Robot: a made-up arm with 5 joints.
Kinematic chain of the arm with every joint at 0, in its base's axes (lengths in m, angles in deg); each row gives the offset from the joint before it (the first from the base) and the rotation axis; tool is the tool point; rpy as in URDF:
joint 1: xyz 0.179 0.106 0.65 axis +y
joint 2: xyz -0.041 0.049 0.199 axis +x
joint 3: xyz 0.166 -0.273 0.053 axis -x
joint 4: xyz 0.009 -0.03 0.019 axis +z
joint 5: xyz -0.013 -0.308 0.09 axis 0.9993 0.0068 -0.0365
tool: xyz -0.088 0.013 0.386 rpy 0 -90 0
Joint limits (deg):
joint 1: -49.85..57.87
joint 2: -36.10..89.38
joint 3: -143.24..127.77
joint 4: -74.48..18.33
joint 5: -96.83..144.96
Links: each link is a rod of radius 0.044 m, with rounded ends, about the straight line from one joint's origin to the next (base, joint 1, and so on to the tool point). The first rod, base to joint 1, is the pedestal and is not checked.
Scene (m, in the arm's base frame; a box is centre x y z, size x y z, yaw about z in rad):
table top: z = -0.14
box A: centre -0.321 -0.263 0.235 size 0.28 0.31 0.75 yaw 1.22
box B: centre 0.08 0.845 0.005 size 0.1 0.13 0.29 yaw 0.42
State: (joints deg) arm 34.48 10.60 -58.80 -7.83 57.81
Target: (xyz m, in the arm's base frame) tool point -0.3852 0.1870 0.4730
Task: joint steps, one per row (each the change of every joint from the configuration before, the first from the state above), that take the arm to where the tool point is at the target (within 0.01 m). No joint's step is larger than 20 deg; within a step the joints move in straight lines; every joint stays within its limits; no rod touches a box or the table.
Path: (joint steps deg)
1: -16.24 0.01 -0.75 5.23 13.96
2: -16.24 0.01 -0.75 5.23 13.96
3: -16.24 0.00 -0.75 5.24 13.96
4: -16.24 0.01 -0.75 5.23 13.96
5: -16.24 0.01 -0.75 5.23 13.96
6: 18.43 5.81 -3.45 -4.59 -12.55
7: 18.43 5.81 -3.45 -4.60 -12.54
8: 18.42 5.81 -3.45 -4.59 -12.54
9: 18.43 5.81 -3.45 -4.59 -12.54
10: 18.43 5.82 -3.45 -4.59 -12.54
11: 7.86 2.97 -9.97 -14.94 11.77

